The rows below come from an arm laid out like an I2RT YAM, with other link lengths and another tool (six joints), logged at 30 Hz.
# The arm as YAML. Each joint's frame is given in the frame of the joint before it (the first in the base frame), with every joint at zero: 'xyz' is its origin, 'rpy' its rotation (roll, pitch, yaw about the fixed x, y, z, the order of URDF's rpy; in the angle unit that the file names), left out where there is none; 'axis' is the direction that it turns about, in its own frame. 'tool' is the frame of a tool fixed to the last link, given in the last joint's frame.
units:
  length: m
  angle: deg
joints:
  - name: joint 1
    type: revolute
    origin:
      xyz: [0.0, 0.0, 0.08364]
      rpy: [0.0, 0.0, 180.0]
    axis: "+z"
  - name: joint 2
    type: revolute
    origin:
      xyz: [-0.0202, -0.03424, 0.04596]
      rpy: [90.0, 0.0, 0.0]
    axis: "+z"
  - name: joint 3
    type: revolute
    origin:
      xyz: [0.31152, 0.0, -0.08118]
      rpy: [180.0, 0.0, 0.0]
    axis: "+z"
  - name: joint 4
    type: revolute
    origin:
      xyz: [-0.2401, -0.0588, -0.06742]
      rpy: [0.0, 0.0, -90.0]
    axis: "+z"
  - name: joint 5
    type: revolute
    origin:
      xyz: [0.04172, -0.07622, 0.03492]
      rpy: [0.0, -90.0, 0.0]
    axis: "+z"
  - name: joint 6
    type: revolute
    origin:
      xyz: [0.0, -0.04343, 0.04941]
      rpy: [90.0, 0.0, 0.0]
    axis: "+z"
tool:
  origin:
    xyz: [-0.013, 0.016, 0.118]
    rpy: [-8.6, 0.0, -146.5]
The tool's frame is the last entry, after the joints.
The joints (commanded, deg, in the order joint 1, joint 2, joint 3, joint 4, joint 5, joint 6), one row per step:
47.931, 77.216, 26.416, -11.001, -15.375, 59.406
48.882, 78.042, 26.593, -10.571, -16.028, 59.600
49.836, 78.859, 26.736, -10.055, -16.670, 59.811
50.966, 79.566, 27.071, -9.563, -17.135, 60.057
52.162, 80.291, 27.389, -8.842, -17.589, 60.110
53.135, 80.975, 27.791, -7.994, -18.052, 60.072
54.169, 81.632, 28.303, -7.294, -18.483, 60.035
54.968, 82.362, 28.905, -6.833, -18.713, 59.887
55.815, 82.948, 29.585, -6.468, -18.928, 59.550
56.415, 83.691, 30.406, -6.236, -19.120, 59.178
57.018, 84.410, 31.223, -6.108, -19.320, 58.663
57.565, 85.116, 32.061, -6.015, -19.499, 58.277
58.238, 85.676, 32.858, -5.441, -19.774, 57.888
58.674, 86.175, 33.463, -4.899, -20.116, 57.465
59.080, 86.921, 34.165, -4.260, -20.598, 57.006
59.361, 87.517, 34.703, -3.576, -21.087, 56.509
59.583, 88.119, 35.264, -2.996, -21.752, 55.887
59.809, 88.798, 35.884, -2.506, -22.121, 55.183
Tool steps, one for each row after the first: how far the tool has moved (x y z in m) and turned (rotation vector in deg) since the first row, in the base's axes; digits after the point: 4 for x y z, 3 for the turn. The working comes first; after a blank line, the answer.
Tool pose at each row, in the base's axes (x y z in m, rotation vector in deg; the steps are taken from these numbers as rounded here):
0.1329, 0.2189, 0.0827, -146.053, -63.185, -31.484
0.1290, 0.2234, 0.0817, -145.095, -64.148, -30.408
0.1251, 0.2279, 0.0807, -144.115, -65.071, -29.396
0.1216, 0.2334, 0.0809, -143.000, -66.102, -28.774
0.1180, 0.2395, 0.0813, -141.617, -67.401, -28.441
0.1157, 0.2459, 0.0824, -140.162, -68.487, -28.479
0.1131, 0.2524, 0.0840, -138.688, -69.627, -28.494
0.1117, 0.2580, 0.0849, -137.618, -70.656, -28.522
0.1101, 0.2639, 0.0867, -136.323, -71.923, -28.772
0.1097, 0.2695, 0.0881, -135.296, -72.967, -28.958
0.1089, 0.2748, 0.0894, -134.220, -74.185, -29.108
0.1084, 0.2801, 0.0908, -133.272, -75.181, -29.228
0.1077, 0.2869, 0.0936, -131.751, -76.175, -29.880
0.1073, 0.2922, 0.0958, -130.438, -76.969, -30.383
0.1069, 0.2983, 0.0975, -129.044, -77.769, -30.740
0.1067, 0.3034, 0.0992, -127.691, -78.460, -31.184
0.1062, 0.3083, 0.1009, -126.218, -79.231, -31.477
0.1064, 0.3130, 0.1020, -124.988, -80.113, -31.930

-0.0039, 0.0045, -0.0010, 0.237, 0.677, 1.094
-0.0078, 0.0090, -0.0020, 0.504, 1.320, 2.169
-0.0113, 0.0145, -0.0018, 0.867, 1.689, 3.311
-0.0149, 0.0206, -0.0014, 1.349, 1.832, 4.682
-0.0172, 0.0270, -0.0003, 2.023, 1.778, 5.920
-0.0198, 0.0335, 0.0013, 2.669, 1.719, 7.205
-0.0212, 0.0391, 0.0022, 3.033, 1.606, 8.249
-0.0228, 0.0450, 0.0040, 3.476, 1.304, 9.493
-0.0232, 0.0506, 0.0054, 3.795, 1.057, 10.505
-0.0240, 0.0559, 0.0067, 4.049, 0.788, 11.640
-0.0245, 0.0612, 0.0081, 4.300, 0.576, 12.601
-0.0252, 0.0680, 0.0109, 5.063, 0.067, 13.752
-0.0256, 0.0733, 0.0131, 5.736, -0.322, 14.723
-0.0260, 0.0794, 0.0148, 6.441, -0.606, 15.762
-0.0262, 0.0845, 0.0165, 7.174, -0.936, 16.713
-0.0267, 0.0894, 0.0182, 7.929, -1.173, 17.792
-0.0265, 0.0941, 0.0193, 8.442, -1.595, 18.788

